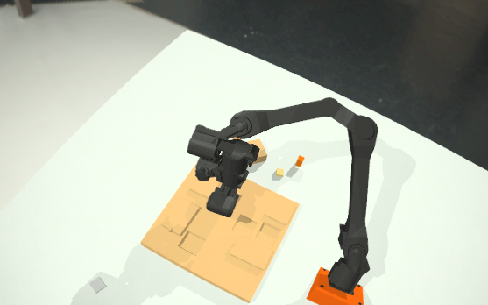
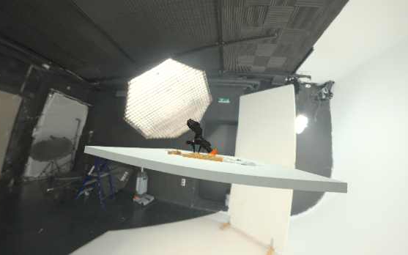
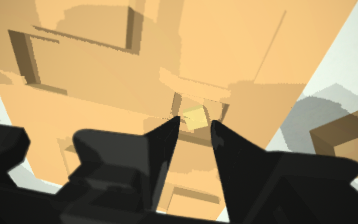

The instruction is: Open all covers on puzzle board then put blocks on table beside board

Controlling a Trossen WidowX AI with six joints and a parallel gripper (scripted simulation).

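My gripper tip is now 2 cm past the tan puzzle board, 5 cm to the right of it and 1 cm above it. Round my gripper tip: orange block 14 cm behind, 20 cm to the right, 1 cm below; tan bar 7 cm ahead, 20 cm to the right, 1 cm below; tan box 17 cm to the right, 1 cm below.
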